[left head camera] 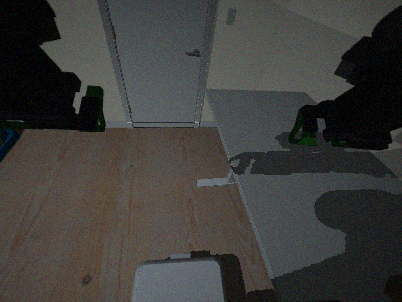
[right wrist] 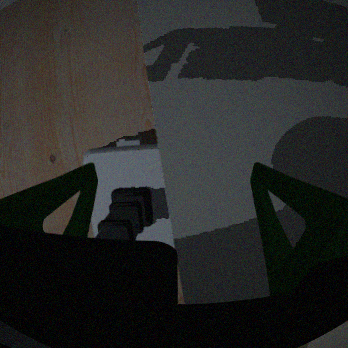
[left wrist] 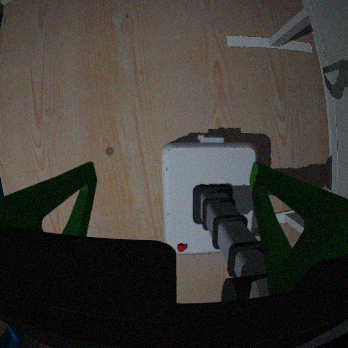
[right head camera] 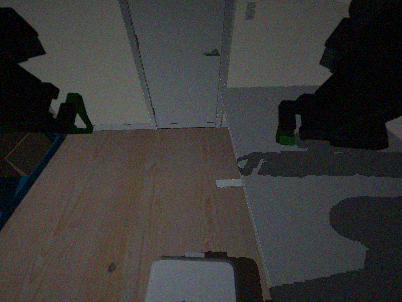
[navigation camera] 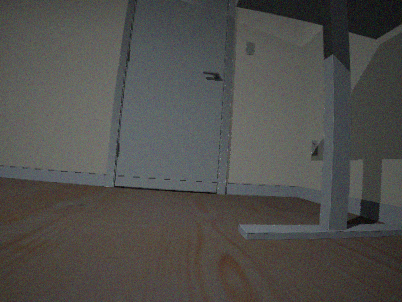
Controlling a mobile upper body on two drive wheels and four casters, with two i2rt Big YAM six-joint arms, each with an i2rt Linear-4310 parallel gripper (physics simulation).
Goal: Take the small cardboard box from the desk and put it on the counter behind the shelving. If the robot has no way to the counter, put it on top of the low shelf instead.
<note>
In view: the left gripper [left head camera: 74, 126], the right gripper [right head camera: 303, 140], a grey desk [right head camera: 319, 213] and a grey door [left head camera: 160, 62].
The left gripper is seen too in the left wrist view [left wrist: 172, 170] and in the right head camera view [right head camera: 68, 129]. The right gripper shows as well in the left head camera view [left head camera: 310, 141] and in the right wrist view [right wrist: 173, 171]. The grey desk shows as well in the right wrist view [right wrist: 226, 91] and in the navigation camera view [navigation camera: 337, 81].
</note>
